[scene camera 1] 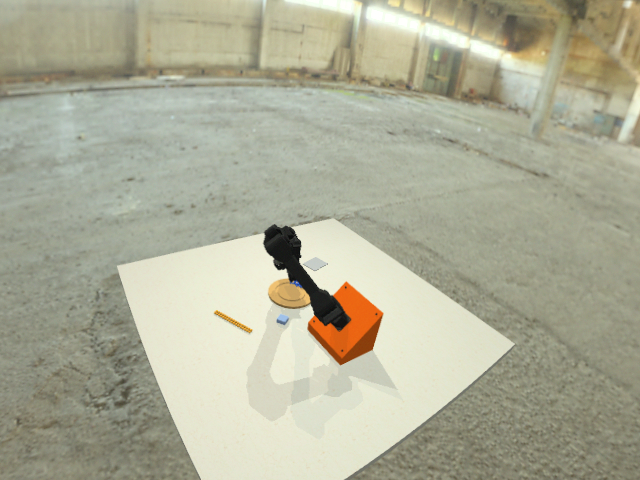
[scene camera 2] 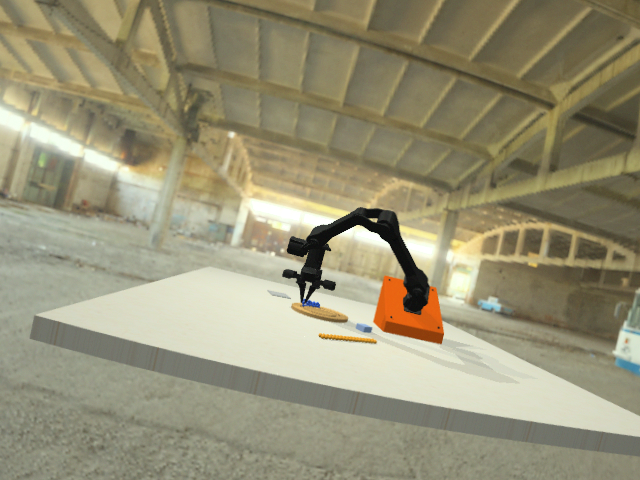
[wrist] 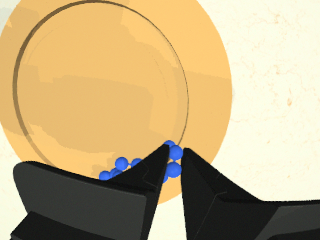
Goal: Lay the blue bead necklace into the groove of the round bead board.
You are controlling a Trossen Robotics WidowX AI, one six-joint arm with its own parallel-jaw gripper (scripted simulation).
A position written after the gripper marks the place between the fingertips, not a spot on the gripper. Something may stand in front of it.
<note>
In view: the gripper (scene camera 2: 303, 303) and a round tan bead board (wrist: 93, 93).
The gripper also shows in the wrist view (wrist: 175, 152).
</note>
